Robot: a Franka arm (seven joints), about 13 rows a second.
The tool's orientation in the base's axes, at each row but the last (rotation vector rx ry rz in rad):
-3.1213, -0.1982, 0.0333
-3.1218, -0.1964, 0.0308
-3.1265, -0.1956, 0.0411
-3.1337, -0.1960, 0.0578
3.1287, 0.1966, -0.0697
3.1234, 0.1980, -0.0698
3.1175, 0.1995, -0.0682
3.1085, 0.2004, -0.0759
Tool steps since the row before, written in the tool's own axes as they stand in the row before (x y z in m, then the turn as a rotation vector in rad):
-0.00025, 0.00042, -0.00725, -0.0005, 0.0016, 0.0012
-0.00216, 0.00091, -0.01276, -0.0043, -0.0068, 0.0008
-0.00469, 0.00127, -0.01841, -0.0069, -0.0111, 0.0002
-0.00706, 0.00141, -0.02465, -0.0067, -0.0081, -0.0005
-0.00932, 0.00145, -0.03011, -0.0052, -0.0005, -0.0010
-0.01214, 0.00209, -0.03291, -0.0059, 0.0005, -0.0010
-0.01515, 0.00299, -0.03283, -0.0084, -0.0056, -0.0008
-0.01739, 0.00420, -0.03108, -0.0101, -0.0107, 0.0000
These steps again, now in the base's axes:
-0.00003, -0.00054, 0.00725, -0.0003, -0.0016, -0.0012
-0.00177, -0.00133, 0.01278, -0.0051, 0.0062, -0.0006
-0.00400, -0.00197, 0.01851, -0.0082, 0.0102, 0.0001
-0.00592, -0.00225, 0.02489, -0.0076, 0.0072, 0.0008
-0.00773, -0.00234, 0.03050, -0.0052, -0.0001, 0.0012
-0.01033, -0.00314, 0.03344, -0.0057, -0.0012, 0.0013
-0.01324, -0.00424, 0.03351, -0.0090, 0.0045, 0.0011
-0.01523, -0.00549, 0.03200, -0.0114, 0.0093, 0.0003

